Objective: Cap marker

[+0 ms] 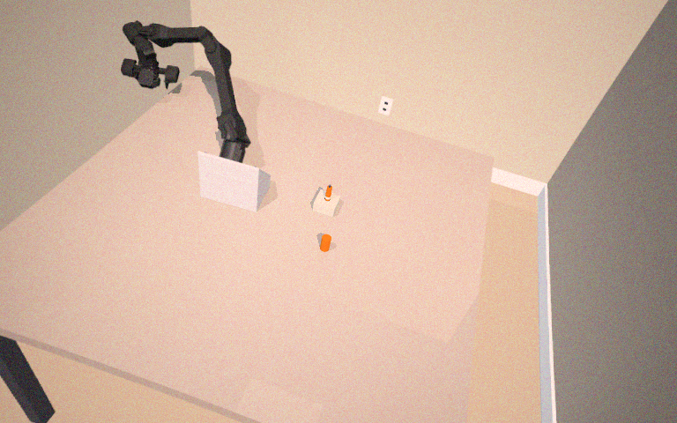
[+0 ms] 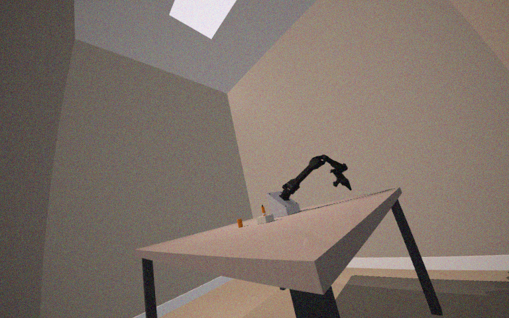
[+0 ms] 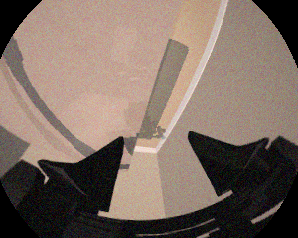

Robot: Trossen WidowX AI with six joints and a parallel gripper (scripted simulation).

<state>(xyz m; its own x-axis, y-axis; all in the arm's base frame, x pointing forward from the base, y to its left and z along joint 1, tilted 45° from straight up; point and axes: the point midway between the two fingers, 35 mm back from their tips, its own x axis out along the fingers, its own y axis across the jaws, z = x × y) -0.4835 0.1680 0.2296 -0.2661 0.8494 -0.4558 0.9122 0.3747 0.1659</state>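
My gripper tip is now 870 mm short of the orange cap, 370 mm to the left of it and 30 mm above it. Round my gripper tip: holder block: 800 mm ahead, 200 mm to the right, 40 mm below.
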